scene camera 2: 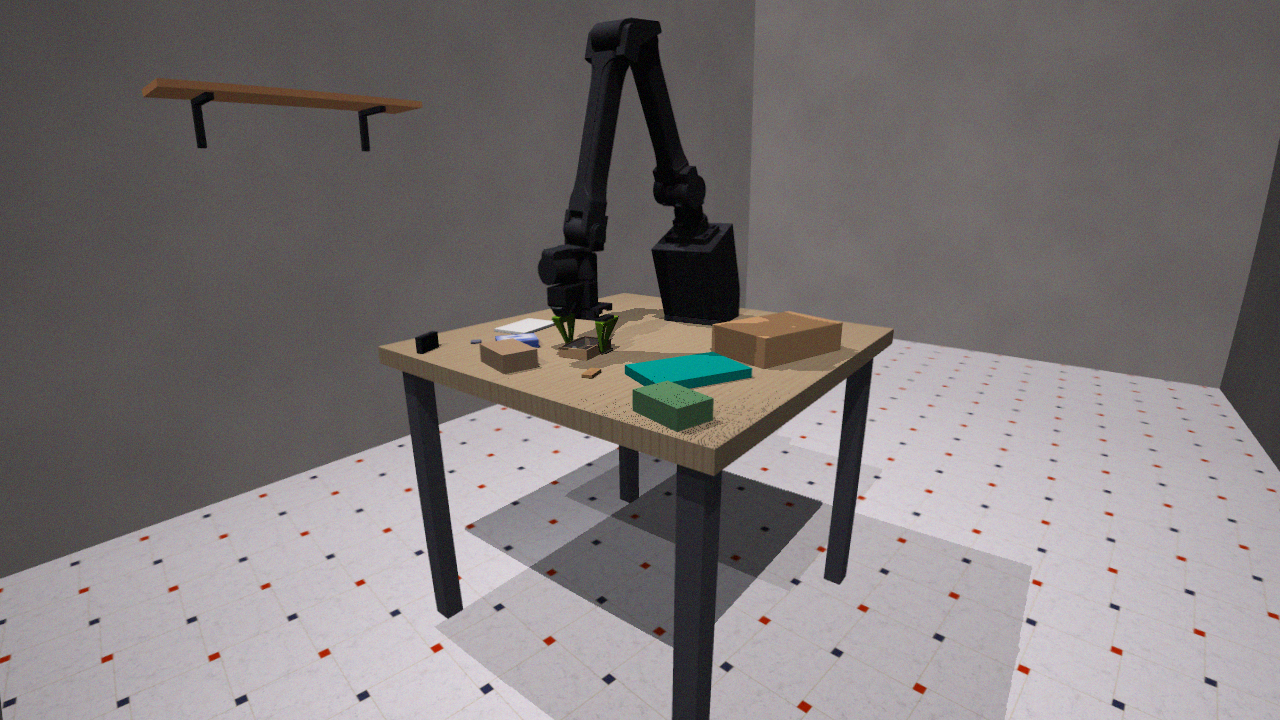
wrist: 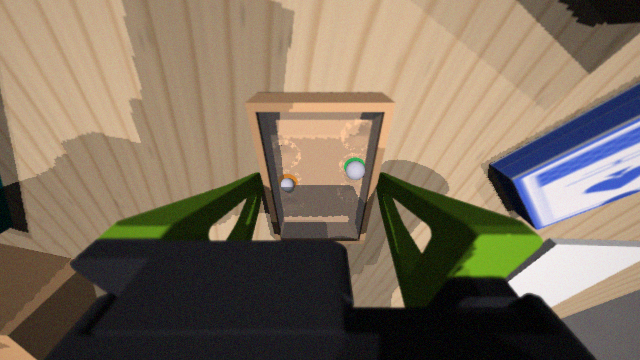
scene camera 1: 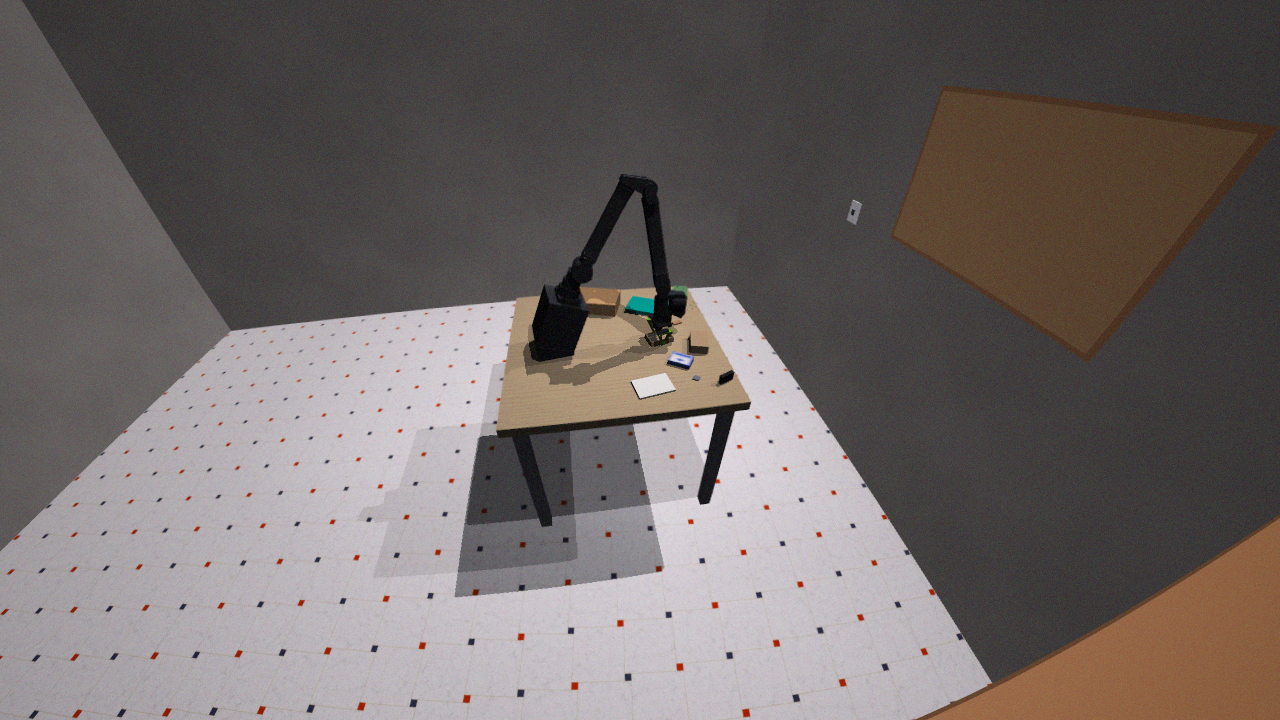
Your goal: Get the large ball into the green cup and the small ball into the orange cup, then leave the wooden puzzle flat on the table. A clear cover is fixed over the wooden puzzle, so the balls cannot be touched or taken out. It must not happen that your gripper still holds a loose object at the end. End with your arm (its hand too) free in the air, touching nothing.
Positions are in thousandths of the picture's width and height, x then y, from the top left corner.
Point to a green block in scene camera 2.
At 529, 566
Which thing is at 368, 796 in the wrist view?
The gripper.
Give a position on a cardboard box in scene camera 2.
599, 474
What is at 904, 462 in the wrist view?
A blue-and-white box.
